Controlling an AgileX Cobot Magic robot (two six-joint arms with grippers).
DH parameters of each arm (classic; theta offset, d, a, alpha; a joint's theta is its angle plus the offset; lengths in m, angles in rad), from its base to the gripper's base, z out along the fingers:
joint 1: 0 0.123 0 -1.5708
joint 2: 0.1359 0 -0.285 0
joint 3: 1.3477 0 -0.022 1.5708
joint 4: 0 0.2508 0 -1.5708
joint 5: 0 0 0.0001 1.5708
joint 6: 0 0.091 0 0
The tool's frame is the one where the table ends.
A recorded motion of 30 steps. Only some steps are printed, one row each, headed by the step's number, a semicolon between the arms.
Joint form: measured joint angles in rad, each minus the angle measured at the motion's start. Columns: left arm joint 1, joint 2, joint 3, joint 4, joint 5, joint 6; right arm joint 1, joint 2, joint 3, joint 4, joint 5, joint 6.
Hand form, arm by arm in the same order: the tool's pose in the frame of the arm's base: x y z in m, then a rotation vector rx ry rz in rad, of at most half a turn. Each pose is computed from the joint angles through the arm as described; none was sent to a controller.
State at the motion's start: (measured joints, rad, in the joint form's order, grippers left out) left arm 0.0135 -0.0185 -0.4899 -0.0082 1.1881 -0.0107; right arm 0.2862 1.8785 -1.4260 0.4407 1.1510 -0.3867
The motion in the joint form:
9: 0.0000 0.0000 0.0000 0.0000 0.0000 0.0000; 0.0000 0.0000 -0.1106 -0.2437 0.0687 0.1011
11: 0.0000 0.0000 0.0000 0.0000 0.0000 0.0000; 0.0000 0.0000 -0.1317 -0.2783 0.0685 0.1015
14: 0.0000 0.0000 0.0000 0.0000 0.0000 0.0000; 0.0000 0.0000 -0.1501 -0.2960 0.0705 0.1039
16: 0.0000 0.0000 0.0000 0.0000 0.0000 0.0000; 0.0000 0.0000 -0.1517 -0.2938 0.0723 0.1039
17: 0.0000 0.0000 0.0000 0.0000 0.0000 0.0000; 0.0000 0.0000 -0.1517 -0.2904 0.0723 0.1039
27: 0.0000 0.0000 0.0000 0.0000 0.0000 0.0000; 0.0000 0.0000 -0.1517 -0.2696 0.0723 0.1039
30: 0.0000 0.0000 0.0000 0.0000 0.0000 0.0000; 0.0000 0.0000 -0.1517 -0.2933 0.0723 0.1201
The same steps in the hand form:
9: -0.0123 -0.0009 0.2644 -0.0251 2.1631 -0.0084; 0.3595 0.1232 0.2495 -0.7690 2.9331 0.2862
11: -0.0123 -0.0009 0.2644 -0.0251 2.1631 -0.0084; 0.3628 0.1212 0.2545 -0.7816 2.9121 0.2354
14: -0.0123 -0.0009 0.2644 -0.0251 2.1631 -0.0084; 0.3652 0.1203 0.2590 -0.7838 2.8966 0.2096
16: -0.0123 -0.0009 0.2644 -0.0251 2.1631 -0.0084; 0.3652 0.1205 0.2595 -0.7833 2.8967 0.2129
17: -0.0123 -0.0009 0.2644 -0.0251 2.1631 -0.0084; 0.3651 0.1208 0.2595 -0.7818 2.8968 0.2178
27: -0.0123 -0.0009 0.2644 -0.0251 2.1631 -0.0084; 0.3646 0.1225 0.2598 -0.7728 2.8969 0.2479
30: -0.0123 -0.0009 0.2644 -0.0251 2.1631 -0.0084; 0.3651 0.1206 0.2595 -0.7598 2.9040 0.2153

